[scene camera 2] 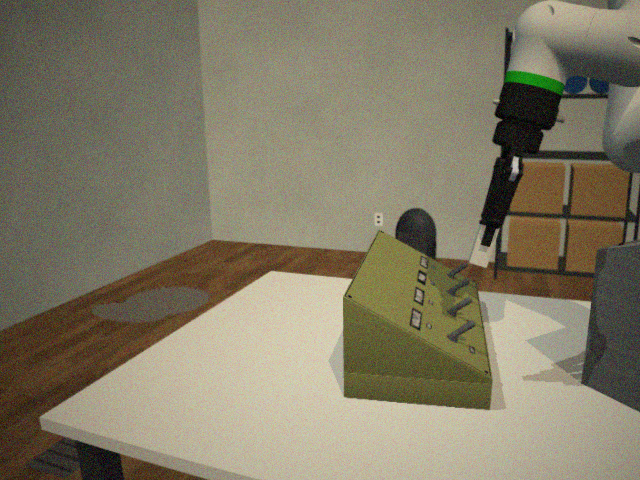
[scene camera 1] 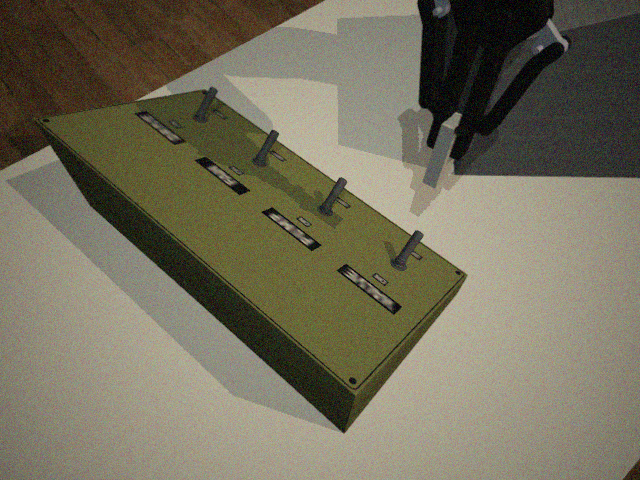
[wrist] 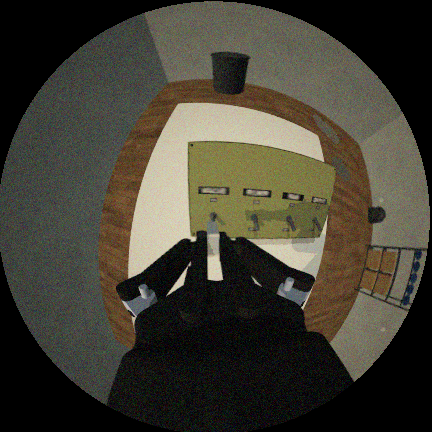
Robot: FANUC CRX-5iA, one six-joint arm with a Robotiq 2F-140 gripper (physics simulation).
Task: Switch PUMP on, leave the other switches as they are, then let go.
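Frame: origin at the arm's base, x ahead, y left, z up, level; metres.
Seen in the pictures: gripper, fingertip midpoint: [scene camera 2: 477,264] [scene camera 1: 435,178] [wrist: 211,229].
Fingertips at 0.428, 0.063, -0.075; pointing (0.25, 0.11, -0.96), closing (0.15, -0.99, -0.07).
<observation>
A point is followed by its place in that frame, as x, y, z.
An olive sloped panel [scene camera 1: 248,253] {0.607, -0.036, -0.142} [scene camera 2: 392,341] {0.556, 0.148, -0.193} [wrist: 260,165] {0.603, -0.041, -0.144} carries several grey toggle switches in a row. The labels are too blurred to read, so I cannot tell which switch is PUMP. The end switch [scene camera 1: 408,250] {0.451, 0.071, -0.190} [scene camera 2: 462,330] {0.446, 0.074, -0.193} [wrist: 213,217] {0.456, 0.066, -0.195}, its neighbour [scene camera 1: 332,197] {0.462, -0.049, -0.192} [scene camera 2: 460,307] {0.457, -0.046, -0.196} [wrist: 255,221] {0.459, -0.049, -0.190} and the others all lean toward the panel's low edge in the first scene view. My gripper [scene camera 1: 438,160] {0.428, 0.063, -0.075} [scene camera 2: 480,254] {0.428, 0.063, -0.075} [wrist: 211,229] {0.428, 0.063, -0.075} is shut and empty, its pale fingertips together. It hangs above and beyond the low edge, apart from the switches, lined up with the end switch in the wrist view.
The panel stands on a white table [scene camera 1: 129,382] {0.789, -0.077, -0.307} [scene camera 2: 222,382] {0.870, 0.164, -0.307} [wrist: 155,200] {0.501, 0.310, -0.307}. A black bin [wrist: 230,73] stands on the floor beyond the table. A shelf rack [scene camera 2: 542,215] with brown boxes stands at the back. A grey block [scene camera 2: 615,320] {0.195, 0.037, -0.166} is at the right in the second scene view.
</observation>
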